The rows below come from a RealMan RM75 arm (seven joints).
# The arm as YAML. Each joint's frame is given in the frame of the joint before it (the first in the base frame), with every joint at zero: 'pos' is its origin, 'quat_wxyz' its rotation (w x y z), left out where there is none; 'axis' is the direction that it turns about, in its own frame. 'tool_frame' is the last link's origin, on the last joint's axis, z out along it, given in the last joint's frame.
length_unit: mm
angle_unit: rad
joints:
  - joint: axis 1
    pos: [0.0, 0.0, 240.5]
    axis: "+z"
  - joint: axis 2
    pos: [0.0, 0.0, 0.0]
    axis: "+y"
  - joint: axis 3
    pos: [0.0, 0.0, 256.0]
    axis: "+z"
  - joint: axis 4
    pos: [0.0, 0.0, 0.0]
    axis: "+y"
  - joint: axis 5
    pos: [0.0, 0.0, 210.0]
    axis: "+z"
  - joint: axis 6
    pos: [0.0, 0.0, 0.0]
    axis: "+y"
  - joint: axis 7
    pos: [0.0, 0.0, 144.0]
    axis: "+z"
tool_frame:
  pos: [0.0, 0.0, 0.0]
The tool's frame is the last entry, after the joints.
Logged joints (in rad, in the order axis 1, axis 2, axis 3, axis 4, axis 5, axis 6, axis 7), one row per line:
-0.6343, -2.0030, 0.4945, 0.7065, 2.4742, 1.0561, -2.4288
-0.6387, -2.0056, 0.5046, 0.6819, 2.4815, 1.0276, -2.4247
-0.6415, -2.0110, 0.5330, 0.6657, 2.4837, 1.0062, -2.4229
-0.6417, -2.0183, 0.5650, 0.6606, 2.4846, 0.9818, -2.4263
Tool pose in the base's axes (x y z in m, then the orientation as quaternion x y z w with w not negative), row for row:
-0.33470, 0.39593, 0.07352, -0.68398, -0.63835, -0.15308, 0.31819
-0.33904, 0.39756, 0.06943, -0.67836, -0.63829, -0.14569, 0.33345
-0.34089, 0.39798, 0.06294, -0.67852, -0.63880, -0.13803, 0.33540
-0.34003, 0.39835, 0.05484, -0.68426, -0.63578, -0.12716, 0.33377
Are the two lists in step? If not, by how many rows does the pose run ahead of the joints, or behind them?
The pose runs 1 row behind the joints: the pose in row i belongs to the joints in row i - 1.
